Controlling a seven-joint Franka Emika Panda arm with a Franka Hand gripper.
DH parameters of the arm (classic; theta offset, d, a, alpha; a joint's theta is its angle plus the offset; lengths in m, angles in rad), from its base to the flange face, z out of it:
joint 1: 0 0.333 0 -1.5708
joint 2: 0 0 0 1.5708
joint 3: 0 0.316 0.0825 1.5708
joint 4: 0 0 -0.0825 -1.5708
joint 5: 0 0.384 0 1.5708
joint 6: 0 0 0.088 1.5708
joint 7: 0 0.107 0 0
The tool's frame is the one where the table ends.
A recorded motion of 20 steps. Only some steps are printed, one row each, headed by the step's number.
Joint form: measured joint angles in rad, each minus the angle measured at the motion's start. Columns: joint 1, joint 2, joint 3, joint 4, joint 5, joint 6, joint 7.
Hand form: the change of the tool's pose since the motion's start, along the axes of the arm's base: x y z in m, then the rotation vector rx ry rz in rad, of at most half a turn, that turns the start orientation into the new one. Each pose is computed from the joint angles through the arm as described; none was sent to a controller.
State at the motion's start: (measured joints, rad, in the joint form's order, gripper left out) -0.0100 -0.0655 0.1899 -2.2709 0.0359 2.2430 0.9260
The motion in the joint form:
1: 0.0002 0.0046 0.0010 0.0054 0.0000 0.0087 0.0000
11: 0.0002 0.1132 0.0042 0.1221 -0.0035 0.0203 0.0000
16: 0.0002 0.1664 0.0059 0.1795 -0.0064 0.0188 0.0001
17: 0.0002 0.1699 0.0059 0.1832 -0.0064 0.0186 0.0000
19: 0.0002 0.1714 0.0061 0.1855 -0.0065 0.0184 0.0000
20: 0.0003 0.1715 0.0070 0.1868 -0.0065 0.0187 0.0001
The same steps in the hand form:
1: 0.0024 0.0010 0.0009 0.0023 -0.0093 0.0011
11: 0.0393 0.0083 -0.0020 0.0237 -0.0274 0.0061
16: 0.0563 0.0115 -0.0052 0.0323 -0.0296 0.0086
17: 0.0574 0.0116 -0.0055 0.0330 -0.0296 0.0086
19: 0.0580 0.0118 -0.0053 0.0333 -0.0301 0.0088
20: 0.0583 0.0124 -0.0048 0.0337 -0.0316 0.0097

